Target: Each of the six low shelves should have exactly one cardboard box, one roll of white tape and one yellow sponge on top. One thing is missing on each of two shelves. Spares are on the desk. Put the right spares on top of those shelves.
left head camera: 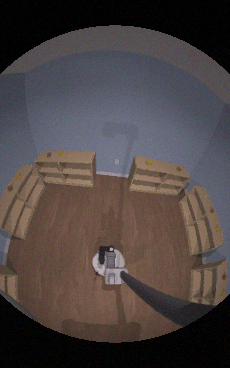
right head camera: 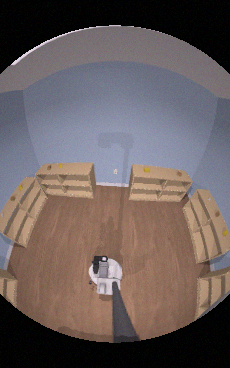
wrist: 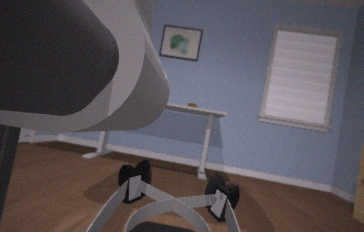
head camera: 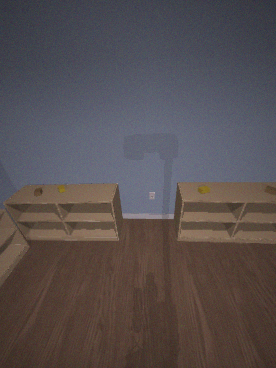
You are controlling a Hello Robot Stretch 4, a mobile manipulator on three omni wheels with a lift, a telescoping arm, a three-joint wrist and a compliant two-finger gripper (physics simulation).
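Note:
My gripper is open and empty above the floor. The white desk stands beyond it, with a small brown thing on top; my arm hides part of the desk. The back left shelf bears a cardboard box and a yellow sponge; no tape shows there. The back right shelf bears a yellow sponge and a cardboard box; no tape shows there. The right side shelf bears a small white thing, a box and a sponge.
The left side shelf bears a sponge and a box. Parts of two nearer shelves show at the lower left and right edges. Wood floor lies between the shelves. A framed picture and a window are on the wall.

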